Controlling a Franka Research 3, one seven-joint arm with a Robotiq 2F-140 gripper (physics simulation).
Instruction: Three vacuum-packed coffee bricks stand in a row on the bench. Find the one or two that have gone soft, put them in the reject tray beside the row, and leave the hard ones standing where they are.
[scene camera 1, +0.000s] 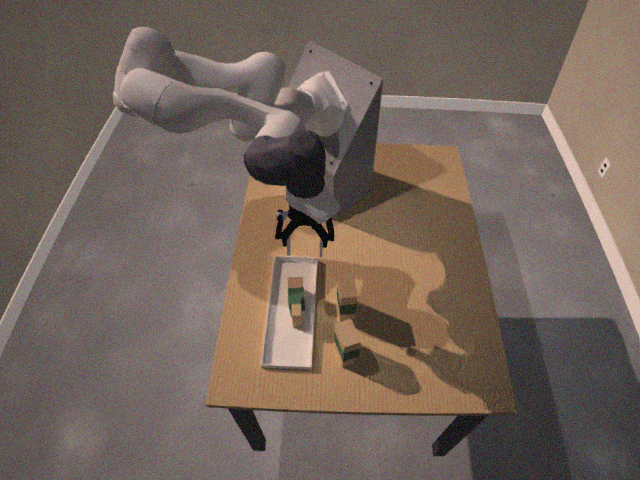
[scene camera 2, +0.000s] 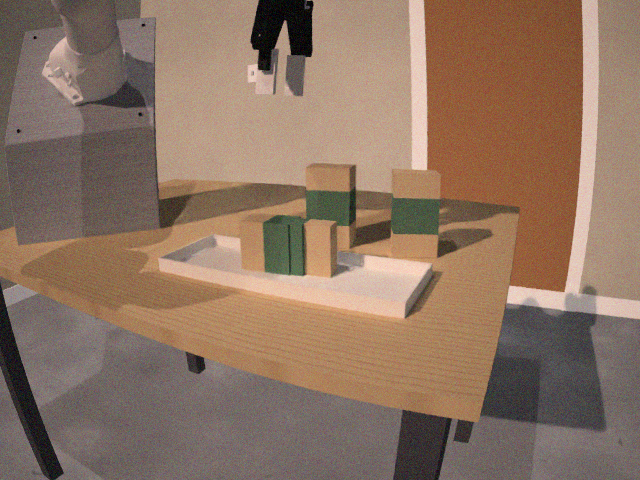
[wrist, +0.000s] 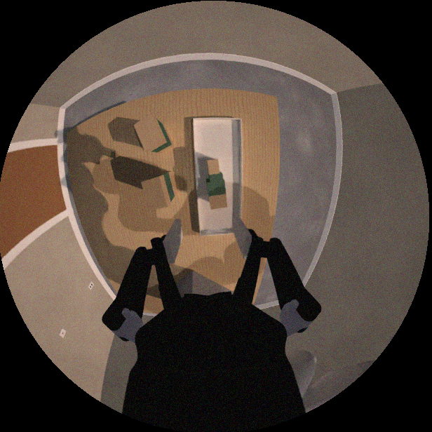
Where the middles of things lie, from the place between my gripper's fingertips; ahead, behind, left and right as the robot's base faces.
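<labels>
White reject tray (scene camera 2: 385, 286): 260 mm below my hand, 60 mm to the right of it, 20 mm ahead of it.
</labels>
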